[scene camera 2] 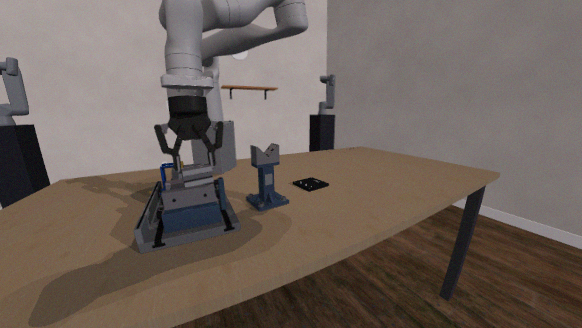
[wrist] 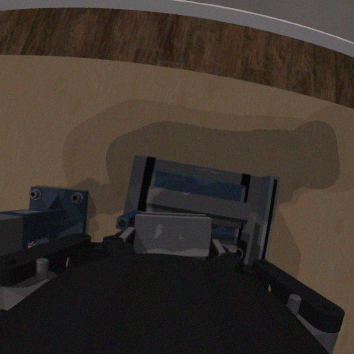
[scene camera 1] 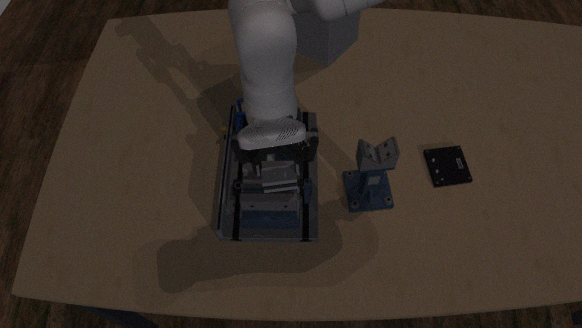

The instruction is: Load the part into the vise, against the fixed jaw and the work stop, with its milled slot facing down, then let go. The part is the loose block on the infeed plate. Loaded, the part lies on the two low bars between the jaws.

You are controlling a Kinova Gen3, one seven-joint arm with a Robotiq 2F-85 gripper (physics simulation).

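Places are measured from the arm's base along level axes (x back, y down, z right), in millimetres.
Pixels of known places: gripper, between the fingertips: (scene camera 2: 196,170) (wrist: 171,244) (scene camera 1: 278,171).
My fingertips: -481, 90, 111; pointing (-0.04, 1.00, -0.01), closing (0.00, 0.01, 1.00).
For each thing: its top centre in the pictures, then the offset to it from my fingertips, as dx, dy, dz. "spot": a spot on its surface instead.
- grey block, centre of its top: (wrist: 171,236) (scene camera 1: 278,173) (scene camera 2: 196,166) -9, -11, -1
- grey jaw, centre of its top: (wrist: 198,204) (scene camera 1: 268,196) (scene camera 2: 188,187) -35, +25, +20
- blue post, centre of its top: (wrist: 121,223) (scene camera 1: 307,181) (scene camera 2: 220,178) -7, +24, -50
- vise's grey base, a spot on its surface: (scene camera 1: 270,236) (scene camera 2: 195,231) spot: -80, +102, +21
- blue bent handle, a spot on its surface: (scene camera 1: 240,117) spot: +176, +67, +86
- grey V-block, a spot on its surface: (scene camera 1: 378,159) (scene camera 2: 267,156) spot: +14, -10, -176
- black plate, centre of its top: (scene camera 1: 448,164) (scene camera 2: 310,182) +74, +113, -360
The part, a grey block (scene camera 1: 280,175) (scene camera 2: 198,173) (wrist: 172,235), is between my fingers over the vise. My gripper (scene camera 1: 279,169) (scene camera 2: 195,166) (wrist: 171,244) is shut on it and points down. The block is behind the vise's near grey jaw (scene camera 1: 269,201) (scene camera 2: 187,198) (wrist: 197,201) and looks slightly turned to it in scene camera 1. In scene camera 2 its upper part shows above that jaw. Its underside, the slot and any contact with the bars are hidden. A blue post (scene camera 1: 307,191) (scene camera 2: 221,192) (wrist: 128,219), seemingly the work stop, stands at the jaw's end beside the block.
The vise's grey base (scene camera 1: 270,236) (scene camera 2: 190,239) has a raised side wall on the left. A blue bent handle (scene camera 1: 240,117) (scene camera 2: 163,175) stands behind it. A blue stand with a grey V-block (scene camera 1: 378,159) (scene camera 2: 265,156) is to the right. A black plate (scene camera 1: 447,166) (scene camera 2: 311,184) lies farther right.
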